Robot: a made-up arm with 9 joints. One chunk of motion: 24 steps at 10 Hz.
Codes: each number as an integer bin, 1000 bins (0 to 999) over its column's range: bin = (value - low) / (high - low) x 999, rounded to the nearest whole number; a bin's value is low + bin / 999 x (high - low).
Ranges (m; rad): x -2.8..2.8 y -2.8..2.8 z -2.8..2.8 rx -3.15..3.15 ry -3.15..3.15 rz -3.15..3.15
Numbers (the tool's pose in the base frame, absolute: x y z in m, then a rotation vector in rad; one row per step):
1: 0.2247 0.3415 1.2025 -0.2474 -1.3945 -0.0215
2: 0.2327 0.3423 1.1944 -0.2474 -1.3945 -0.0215
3: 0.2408 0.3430 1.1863 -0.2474 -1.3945 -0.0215
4: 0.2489 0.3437 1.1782 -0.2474 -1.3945 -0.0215
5: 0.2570 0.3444 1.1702 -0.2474 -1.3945 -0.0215
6: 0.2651 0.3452 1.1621 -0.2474 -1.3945 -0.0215
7: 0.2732 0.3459 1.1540 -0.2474 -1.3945 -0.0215
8: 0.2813 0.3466 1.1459 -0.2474 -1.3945 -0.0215
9: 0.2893 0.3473 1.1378 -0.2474 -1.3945 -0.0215
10: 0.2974 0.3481 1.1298 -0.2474 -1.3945 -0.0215
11: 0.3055 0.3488 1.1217 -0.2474 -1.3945 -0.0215
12: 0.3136 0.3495 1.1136 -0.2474 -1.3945 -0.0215
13: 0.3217 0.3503 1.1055 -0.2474 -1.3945 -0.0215
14: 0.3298 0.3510 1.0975 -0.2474 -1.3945 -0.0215
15: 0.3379 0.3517 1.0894 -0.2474 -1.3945 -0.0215
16: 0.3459 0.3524 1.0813 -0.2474 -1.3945 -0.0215
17: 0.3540 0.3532 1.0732 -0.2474 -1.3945 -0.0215
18: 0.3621 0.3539 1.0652 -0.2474 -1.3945 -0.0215
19: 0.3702 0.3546 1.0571 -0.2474 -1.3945 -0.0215
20: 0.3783 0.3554 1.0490 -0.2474 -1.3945 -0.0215
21: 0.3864 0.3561 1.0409 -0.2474 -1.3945 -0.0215
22: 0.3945 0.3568 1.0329 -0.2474 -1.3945 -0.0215
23: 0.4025 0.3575 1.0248 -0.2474 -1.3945 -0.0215
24: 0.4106 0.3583 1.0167 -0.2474 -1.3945 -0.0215
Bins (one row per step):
1: 540 560 714 460 278 496
2: 541 561 713 460 278 496
3: 542 561 711 460 278 496
4: 544 561 710 460 278 496
5: 545 561 708 460 278 496
6: 547 561 707 460 278 496
7: 548 561 705 460 278 496
8: 550 561 704 460 278 496
9: 551 561 702 460 278 496
10: 553 562 701 460 278 496
11: 554 562 700 460 278 496
12: 555 562 698 460 278 496
13: 557 562 697 460 278 496
14: 558 562 695 460 278 496
15: 560 562 694 460 278 496
16: 561 562 692 460 278 496
17: 563 563 691 460 278 496
18: 564 563 690 460 278 496
19: 566 563 688 460 278 496
20: 567 563 687 460 278 496
21: 568 563 685 460 278 496
22: 570 563 684 460 278 496
23: 571 563 682 460 278 496
24: 573 563 681 460 278 496

